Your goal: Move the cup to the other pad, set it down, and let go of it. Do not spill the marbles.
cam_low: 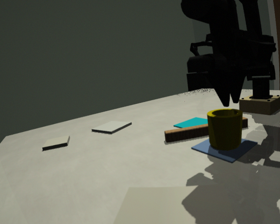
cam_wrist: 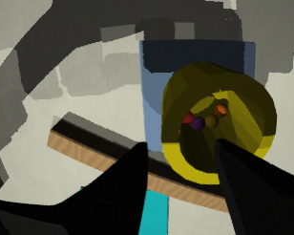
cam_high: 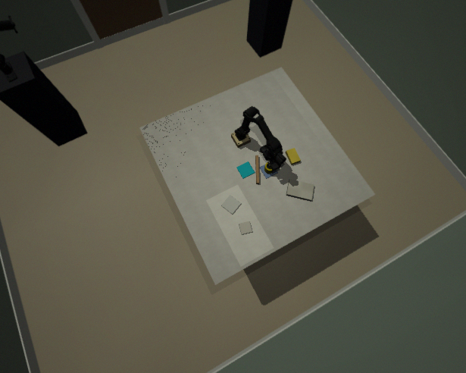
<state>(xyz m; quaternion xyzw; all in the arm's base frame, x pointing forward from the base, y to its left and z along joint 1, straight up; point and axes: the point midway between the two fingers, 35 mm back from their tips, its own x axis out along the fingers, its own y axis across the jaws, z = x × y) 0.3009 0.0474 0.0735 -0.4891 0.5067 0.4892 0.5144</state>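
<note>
My gripper tip is 50 mm above the yellow cup and 20 mm short of it. The rest, counted from my gripper tip: teal pad 150 mm to the right, 90 mm below, 60 mm behind; then wooden bar 80 mm to the right, 80 mm below, 20 mm behind; then blue pad 90 mm below, 30 mm ahead.
</note>
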